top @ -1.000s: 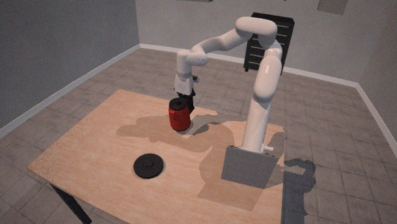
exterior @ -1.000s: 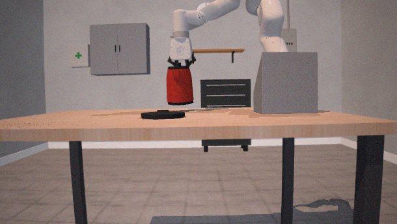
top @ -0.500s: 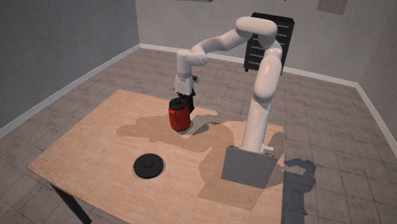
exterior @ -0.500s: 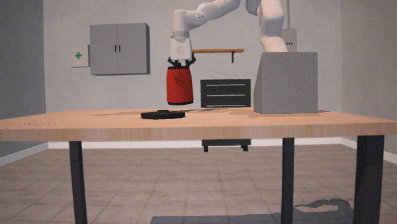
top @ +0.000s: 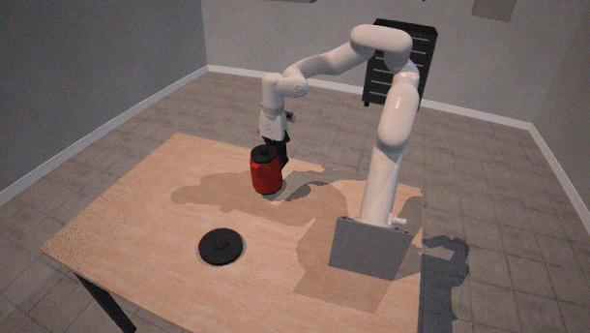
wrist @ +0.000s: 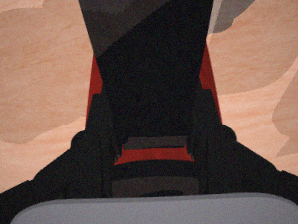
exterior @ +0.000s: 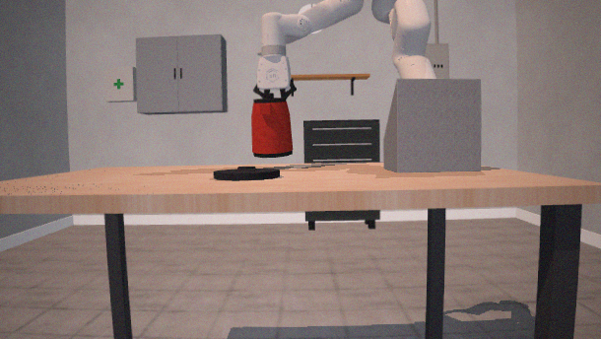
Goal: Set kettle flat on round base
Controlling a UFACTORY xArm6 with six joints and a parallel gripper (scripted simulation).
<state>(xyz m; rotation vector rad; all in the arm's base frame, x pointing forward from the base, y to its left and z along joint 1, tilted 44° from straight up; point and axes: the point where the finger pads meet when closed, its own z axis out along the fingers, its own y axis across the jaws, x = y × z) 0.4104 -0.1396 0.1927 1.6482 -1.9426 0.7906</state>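
The red kettle lies 50 mm below my hand and 30 mm to the left of it. Round my hand: black round base 370 mm to the left, 180 mm below, 50 mm ahead.
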